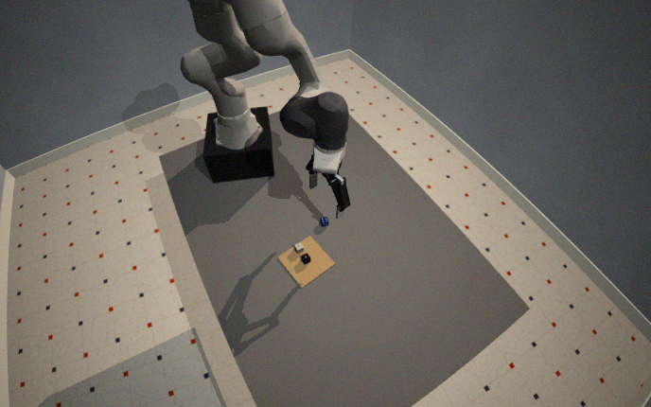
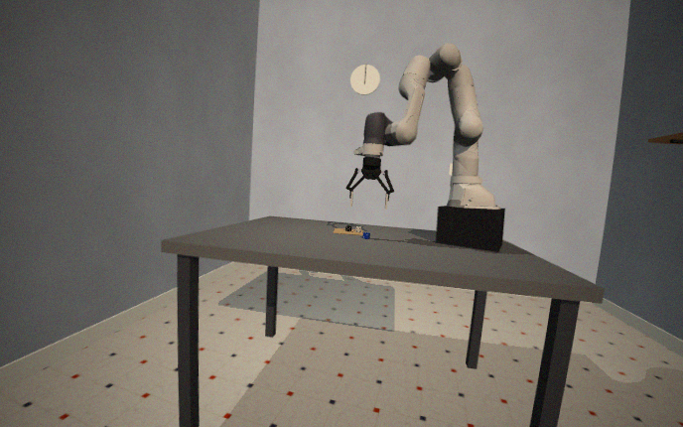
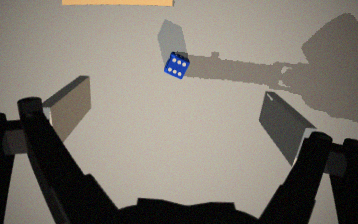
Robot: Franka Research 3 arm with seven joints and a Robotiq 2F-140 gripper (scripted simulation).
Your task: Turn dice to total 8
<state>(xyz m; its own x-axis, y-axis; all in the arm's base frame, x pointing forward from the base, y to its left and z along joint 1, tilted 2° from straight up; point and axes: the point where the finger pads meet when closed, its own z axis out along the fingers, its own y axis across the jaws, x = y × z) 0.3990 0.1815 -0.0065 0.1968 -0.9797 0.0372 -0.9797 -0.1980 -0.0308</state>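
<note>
The blue die is 13 cm below my hand. From my hand the other things lie so: black die: 11 cm ahead, 12 cm to the right, 13 cm below; then white die: 6 cm ahead, 13 cm to the right, 13 cm below; then tan mat: 11 cm ahead, 12 cm to the right, 14 cm below.
</note>
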